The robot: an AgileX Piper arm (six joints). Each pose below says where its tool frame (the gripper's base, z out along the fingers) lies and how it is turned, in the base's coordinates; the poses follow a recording.
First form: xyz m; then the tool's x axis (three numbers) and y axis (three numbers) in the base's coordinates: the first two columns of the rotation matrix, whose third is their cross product.
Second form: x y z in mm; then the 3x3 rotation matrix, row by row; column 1 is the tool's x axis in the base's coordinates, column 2 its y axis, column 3 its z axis. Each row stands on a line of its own. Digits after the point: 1 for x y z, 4 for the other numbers.
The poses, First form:
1: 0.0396 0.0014 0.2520 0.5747 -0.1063 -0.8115 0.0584 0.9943 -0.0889
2: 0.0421 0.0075 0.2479 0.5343 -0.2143 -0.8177 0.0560 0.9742 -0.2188
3: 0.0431 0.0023 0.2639 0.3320 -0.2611 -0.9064 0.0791 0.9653 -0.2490
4: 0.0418 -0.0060 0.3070 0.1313 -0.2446 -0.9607 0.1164 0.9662 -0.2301
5: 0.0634 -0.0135 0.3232 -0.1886 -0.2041 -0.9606 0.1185 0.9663 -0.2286
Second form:
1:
39.6 1.4 252.0
0.5747 0.0584 0.8163
-0.1063 0.9943 0.0037
-0.8115 -0.0889 0.5776

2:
42.1 7.5 247.9
0.5343 0.0560 0.8435
-0.2143 0.9742 0.0711
-0.8177 -0.2188 0.5325

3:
43.1 2.3 263.9
0.3320 0.0791 0.9400
-0.2611 0.9653 0.0110
-0.9064 -0.2490 0.3411

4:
41.8 -6.0 307.0
0.1313 0.1164 0.9845
-0.2446 0.9662 -0.0816
-0.9607 -0.2301 0.1553

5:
63.4 -13.5 323.2
-0.1886 0.1185 0.9749
-0.2041 0.9663 -0.1569
-0.9606 -0.2286 -0.1581

